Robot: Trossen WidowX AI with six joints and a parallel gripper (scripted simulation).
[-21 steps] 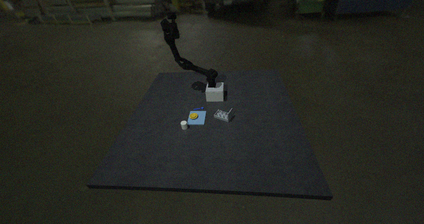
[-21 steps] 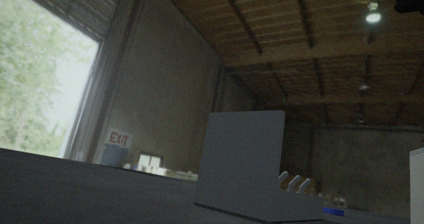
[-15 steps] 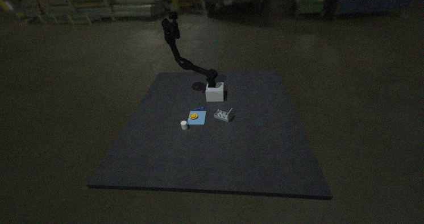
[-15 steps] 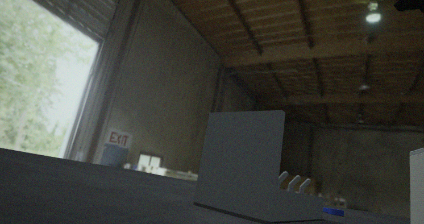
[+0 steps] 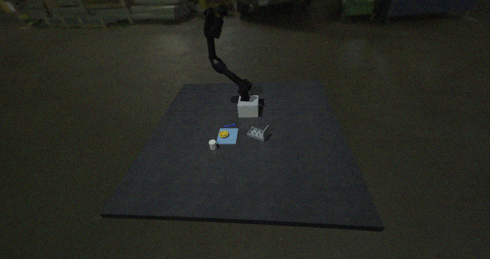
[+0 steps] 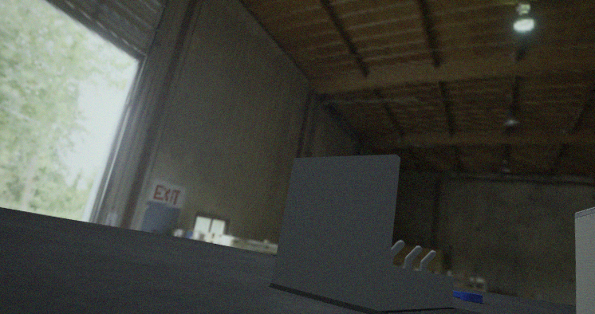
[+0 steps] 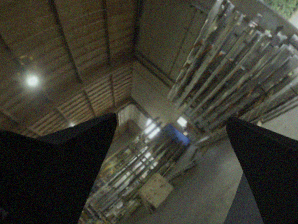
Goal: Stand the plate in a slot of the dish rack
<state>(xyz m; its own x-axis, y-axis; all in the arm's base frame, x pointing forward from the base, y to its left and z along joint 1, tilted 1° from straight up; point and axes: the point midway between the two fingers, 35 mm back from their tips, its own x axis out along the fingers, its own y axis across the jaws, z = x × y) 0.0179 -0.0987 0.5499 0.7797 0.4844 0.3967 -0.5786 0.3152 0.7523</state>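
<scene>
Now: the yellow plate 650 mm below my gripper tip, 270 mm ahead of it and 30 mm to the right of it. The rest, counted from my gripper tip: white dish rack 640 mm below, 250 mm ahead, 200 mm to the left; then white cup 640 mm below, 380 mm ahead, 80 mm to the right; then light blue mat 660 mm below, 270 mm ahead, 10 mm to the right.
</scene>
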